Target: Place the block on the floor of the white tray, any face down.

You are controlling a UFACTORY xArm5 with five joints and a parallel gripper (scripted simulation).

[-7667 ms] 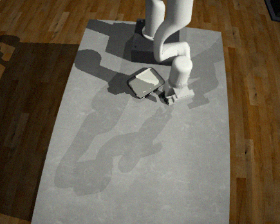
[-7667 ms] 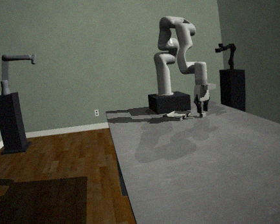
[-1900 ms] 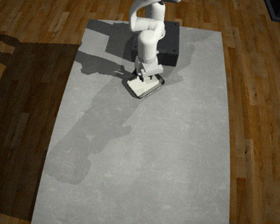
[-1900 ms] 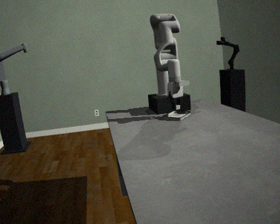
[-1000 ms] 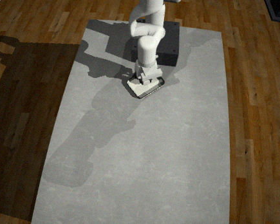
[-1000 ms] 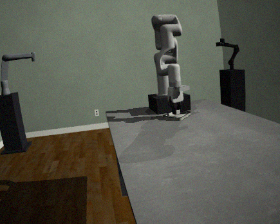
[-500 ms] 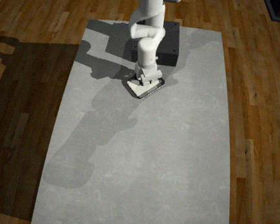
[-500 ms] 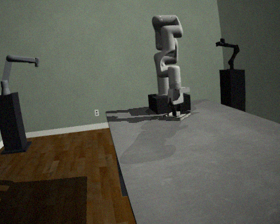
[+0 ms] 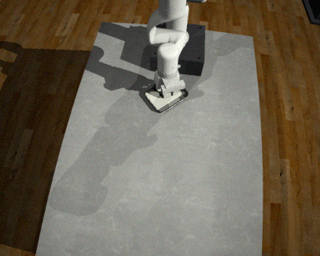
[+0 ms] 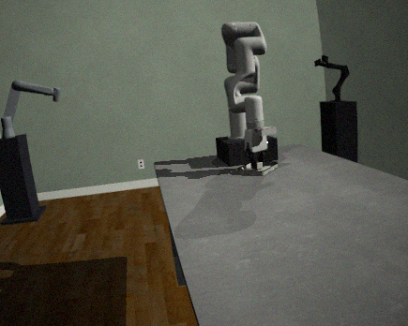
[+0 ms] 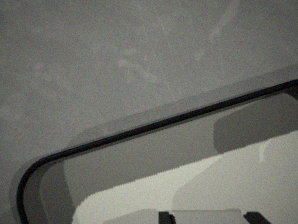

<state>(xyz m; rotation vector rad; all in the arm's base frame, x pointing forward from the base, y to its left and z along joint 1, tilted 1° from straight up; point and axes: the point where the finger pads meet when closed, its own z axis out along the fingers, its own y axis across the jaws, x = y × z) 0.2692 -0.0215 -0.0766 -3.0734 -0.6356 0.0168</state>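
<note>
Now: the white block 10 mm below my hand. Round my hand: white tray 20 mm below.
</note>
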